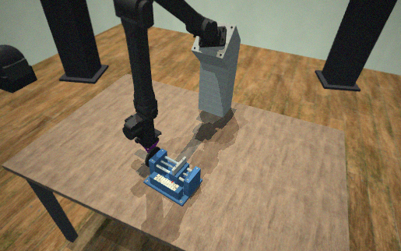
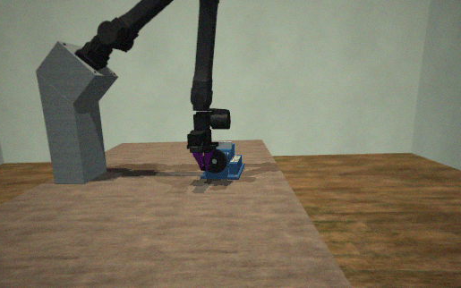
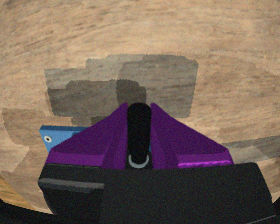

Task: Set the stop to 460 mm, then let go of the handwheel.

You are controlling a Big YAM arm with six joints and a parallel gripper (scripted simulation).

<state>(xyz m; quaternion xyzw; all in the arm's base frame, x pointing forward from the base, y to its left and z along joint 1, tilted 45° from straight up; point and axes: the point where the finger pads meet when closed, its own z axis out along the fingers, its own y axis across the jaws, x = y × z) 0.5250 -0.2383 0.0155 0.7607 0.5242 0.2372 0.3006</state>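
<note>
My hand is 2 cm to the right of the black handwheel and 2 cm short of it. From my hand the other things lie so: dark handle: 1 cm to the left, 1 cm ahead; then stop fixture: 14 cm to the left, 12 cm ahead, 3 cm above.
</note>
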